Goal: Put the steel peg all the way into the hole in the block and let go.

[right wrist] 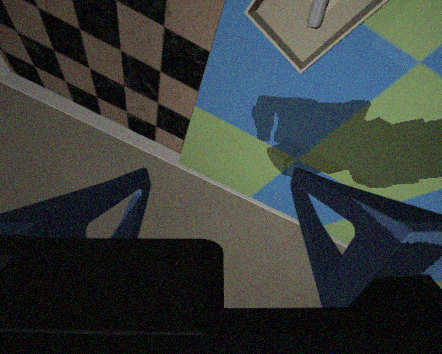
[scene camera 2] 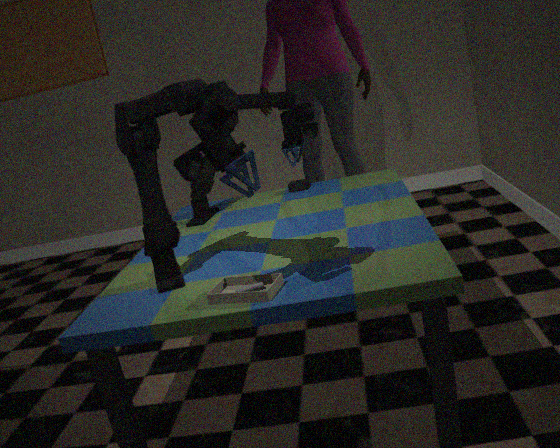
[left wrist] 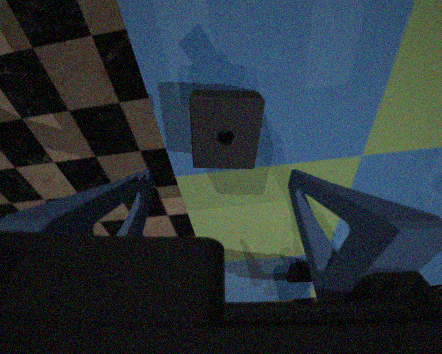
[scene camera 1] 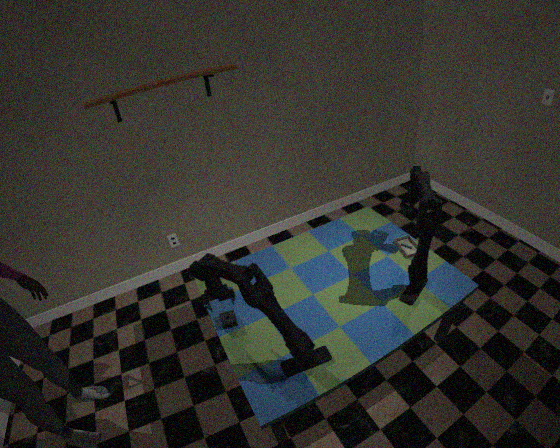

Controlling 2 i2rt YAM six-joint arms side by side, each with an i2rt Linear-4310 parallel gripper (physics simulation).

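Places are measured from the left arm's base along level axes (x ahead, y left, z up), in centimetres.
Pixels of known places: left gripper, fingertip midpoint: (scene camera 2: pixel 296 164) (left wrist: pixel 221 176) (scene camera 1: pixel 222 307); right gripper, fingertip midpoint: (right wrist: pixel 220 176) (scene camera 2: pixel 254 192) (scene camera 1: pixel 406 206); left arm's base, origin of the base link: (scene camera 2: pixel 203 217) (scene camera 1: pixel 306 361); right arm's base, origin of the base link: (scene camera 2: pixel 169 278) (scene camera 1: pixel 414 289).
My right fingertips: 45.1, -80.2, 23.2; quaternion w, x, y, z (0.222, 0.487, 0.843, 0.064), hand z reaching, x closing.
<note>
Ahead of a thing's pixels: the offset from my right fingertips to its top centre, as dx, dy, dz.
A dark square block @[-11.9, +104.3, -20.1] (scene camera 1: pixel 228 319) (scene camera 2: pixel 299 185) (left wrist: pixel 225 115) sits near the table's edge, its round hole facing up and empty in the left wrist view. The grey steel peg @[-6.4, +1.1, -21.3] (scene camera 2: pixel 251 287) (right wrist: pixel 317 12) lies tilted inside a shallow beige tray @[-7.4, +1.2, -20.7] (scene camera 2: pixel 235 298) (right wrist: pixel 278 44); part of it is cut off in the right wrist view. My left gripper (scene camera 2: pixel 292 155) (left wrist: pixel 221 176) is open and empty above the table near the block. My right gripper (scene camera 2: pixel 241 175) (right wrist: pixel 220 176) is open and empty, held high, with the tray beyond its fingers at the top of its wrist view.
The table (scene camera 1: pixel 377 340) (scene camera 2: pixel 410 290) has a blue and green checkered top. Both arms stand on it and cast dark shadows. A person in a pink top (scene camera 2: pixel 312 45) stands behind the table in scene camera 2. A wooden rail (scene camera 1: pixel 160 85) is on the wall.
</note>
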